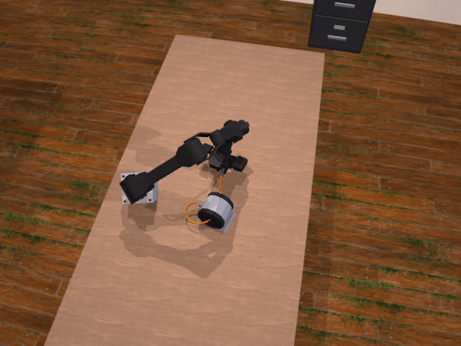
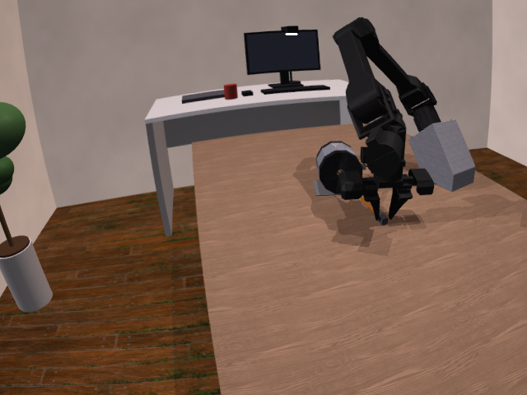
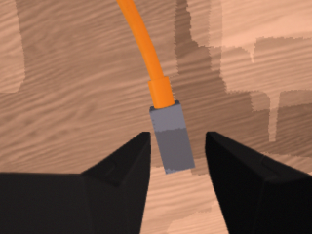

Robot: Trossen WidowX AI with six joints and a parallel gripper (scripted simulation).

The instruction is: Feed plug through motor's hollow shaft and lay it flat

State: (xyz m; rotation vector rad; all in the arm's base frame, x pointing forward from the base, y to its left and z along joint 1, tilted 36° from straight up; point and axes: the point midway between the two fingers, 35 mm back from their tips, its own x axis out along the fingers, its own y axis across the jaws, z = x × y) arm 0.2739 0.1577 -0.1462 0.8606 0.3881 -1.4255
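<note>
Now: hand 1 cm to the left of the grey plug and 3 cm above it.
</note>
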